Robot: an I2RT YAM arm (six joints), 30 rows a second.
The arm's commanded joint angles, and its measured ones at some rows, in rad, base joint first. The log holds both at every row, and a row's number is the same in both.
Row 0, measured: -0.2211 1.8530 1.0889 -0.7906 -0.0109 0.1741
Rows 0 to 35, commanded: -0.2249 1.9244 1.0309 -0.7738 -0.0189 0.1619; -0.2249 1.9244 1.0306 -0.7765 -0.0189 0.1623; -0.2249 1.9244 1.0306 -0.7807 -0.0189 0.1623; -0.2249 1.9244 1.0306 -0.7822 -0.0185 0.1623; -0.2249 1.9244 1.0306 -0.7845 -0.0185 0.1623; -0.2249 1.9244 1.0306 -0.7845 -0.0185 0.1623; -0.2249 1.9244 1.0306 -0.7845 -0.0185 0.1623; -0.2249 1.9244 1.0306 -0.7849 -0.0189 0.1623; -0.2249 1.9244 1.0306 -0.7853 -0.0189 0.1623; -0.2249 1.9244 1.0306 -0.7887 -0.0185 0.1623; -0.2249 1.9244 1.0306 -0.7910 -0.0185 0.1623; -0.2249 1.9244 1.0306 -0.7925 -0.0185 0.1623; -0.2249 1.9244 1.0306 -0.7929 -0.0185 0.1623; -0.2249 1.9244 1.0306 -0.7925 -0.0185 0.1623; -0.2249 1.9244 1.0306 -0.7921 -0.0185 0.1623; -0.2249 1.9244 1.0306 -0.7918 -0.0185 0.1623; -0.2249 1.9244 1.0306 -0.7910 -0.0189 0.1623; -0.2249 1.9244 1.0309 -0.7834 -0.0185 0.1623; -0.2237 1.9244 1.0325 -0.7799 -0.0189 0.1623; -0.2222 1.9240 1.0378 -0.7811 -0.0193 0.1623; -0.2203 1.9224 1.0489 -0.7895 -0.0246 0.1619; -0.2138 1.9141 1.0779 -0.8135 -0.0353 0.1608; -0.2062 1.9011 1.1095 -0.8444 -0.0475 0.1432; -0.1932 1.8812 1.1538 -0.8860 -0.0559 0.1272; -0.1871 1.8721 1.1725 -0.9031 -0.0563 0.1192; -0.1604 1.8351 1.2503 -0.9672 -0.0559 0.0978; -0.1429 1.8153 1.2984 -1.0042 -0.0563 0.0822; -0.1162 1.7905 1.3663 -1.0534 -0.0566 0.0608; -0.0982 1.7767 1.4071 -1.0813 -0.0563 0.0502; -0.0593 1.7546 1.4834 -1.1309 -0.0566 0.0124; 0.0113 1.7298 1.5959 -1.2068 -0.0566 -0.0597; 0.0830 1.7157 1.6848 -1.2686 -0.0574 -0.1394; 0.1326 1.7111 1.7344 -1.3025 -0.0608 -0.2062; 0.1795 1.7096 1.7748 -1.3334 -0.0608 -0.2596; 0.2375 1.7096 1.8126 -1.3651 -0.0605 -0.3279; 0.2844 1.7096 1.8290 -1.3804 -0.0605 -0.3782
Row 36, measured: 0.1383 1.7443 1.7439 -1.3342 -0.0444 -0.1371
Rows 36 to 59, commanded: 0.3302 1.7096 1.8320 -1.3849 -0.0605 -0.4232; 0.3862 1.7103 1.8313 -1.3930 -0.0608 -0.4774; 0.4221 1.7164 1.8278 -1.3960 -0.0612 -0.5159; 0.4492 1.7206 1.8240 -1.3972 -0.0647 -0.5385; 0.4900 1.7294 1.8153 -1.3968 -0.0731 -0.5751; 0.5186 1.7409 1.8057 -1.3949 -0.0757 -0.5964; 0.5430 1.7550 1.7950 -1.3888 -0.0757 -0.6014; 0.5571 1.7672 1.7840 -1.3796 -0.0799 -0.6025; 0.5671 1.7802 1.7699 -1.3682 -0.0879 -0.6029; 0.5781 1.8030 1.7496 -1.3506 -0.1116 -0.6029; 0.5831 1.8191 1.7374 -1.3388 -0.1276 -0.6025; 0.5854 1.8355 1.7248 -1.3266 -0.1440 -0.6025; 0.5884 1.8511 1.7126 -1.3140 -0.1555 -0.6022; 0.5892 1.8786 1.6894 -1.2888 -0.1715 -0.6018; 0.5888 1.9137 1.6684 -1.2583 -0.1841 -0.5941; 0.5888 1.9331 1.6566 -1.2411 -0.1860 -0.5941; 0.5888 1.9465 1.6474 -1.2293 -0.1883 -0.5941; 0.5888 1.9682 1.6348 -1.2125 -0.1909 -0.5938; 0.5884 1.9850 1.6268 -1.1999 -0.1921 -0.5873; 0.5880 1.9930 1.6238 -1.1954 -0.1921 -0.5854; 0.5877 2.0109 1.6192 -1.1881 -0.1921 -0.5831; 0.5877 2.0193 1.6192 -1.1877 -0.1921 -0.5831; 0.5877 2.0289 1.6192 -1.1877 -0.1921 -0.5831; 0.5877 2.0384 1.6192 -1.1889 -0.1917 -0.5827
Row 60, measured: 0.5827 2.0125 1.6260 -1.1896 -0.1684 -0.5819
